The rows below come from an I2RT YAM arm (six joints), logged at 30 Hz.
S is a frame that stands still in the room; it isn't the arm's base.
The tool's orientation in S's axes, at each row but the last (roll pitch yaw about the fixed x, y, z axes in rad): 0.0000 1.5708 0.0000; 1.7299 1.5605 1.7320; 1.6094 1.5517 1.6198; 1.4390 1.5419 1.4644; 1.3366 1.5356 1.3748; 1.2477 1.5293 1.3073; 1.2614 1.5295 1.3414
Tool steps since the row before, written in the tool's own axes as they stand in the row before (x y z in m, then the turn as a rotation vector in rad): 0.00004 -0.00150 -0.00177 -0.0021 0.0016 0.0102; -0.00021 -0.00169 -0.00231 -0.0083 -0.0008 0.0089; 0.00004 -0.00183 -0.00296 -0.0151 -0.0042 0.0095; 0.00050 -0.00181 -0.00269 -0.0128 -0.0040 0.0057; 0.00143 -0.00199 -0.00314 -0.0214 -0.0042 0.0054; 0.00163 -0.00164 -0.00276 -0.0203 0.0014 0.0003; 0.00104 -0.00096 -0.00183 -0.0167 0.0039 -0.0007
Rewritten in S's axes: -0.00177 -0.00150 -0.00004 0.0102 0.0016 0.0021; -0.00231 -0.00170 0.00020 0.0089 -0.0009 0.0083; -0.00294 -0.00186 -0.00007 0.0096 -0.0044 0.0150; -0.00264 -0.00186 -0.00056 0.0058 -0.0042 0.0127; -0.00305 -0.00206 -0.00152 0.0054 -0.0047 0.0213; -0.00264 -0.00173 -0.00173 0.0000 0.0006 0.0203; -0.00174 -0.00106 -0.00110 -0.0012 0.0032 0.0168
